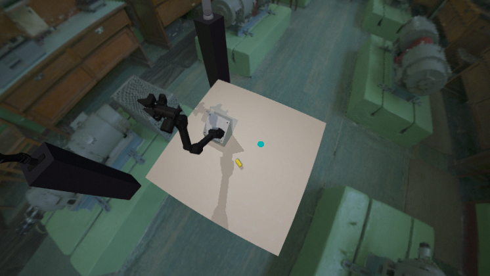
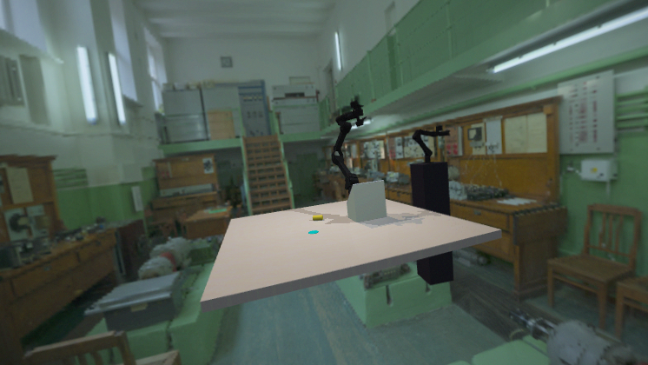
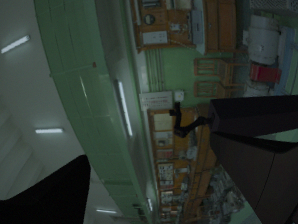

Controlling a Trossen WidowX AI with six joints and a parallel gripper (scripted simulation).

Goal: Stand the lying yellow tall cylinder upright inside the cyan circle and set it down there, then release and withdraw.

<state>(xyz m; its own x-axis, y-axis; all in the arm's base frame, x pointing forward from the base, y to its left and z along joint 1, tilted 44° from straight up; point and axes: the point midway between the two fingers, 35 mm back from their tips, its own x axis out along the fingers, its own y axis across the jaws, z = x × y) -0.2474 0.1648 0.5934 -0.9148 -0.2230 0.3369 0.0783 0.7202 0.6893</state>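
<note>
The yellow tall cylinder is 47 cm ahead of my gripper tip, 21 cm to the left of it and 71 cm below it. Round my gripper tip: cyan circle: 52 cm ahead, 47 cm to the left, 73 cm below.
</note>
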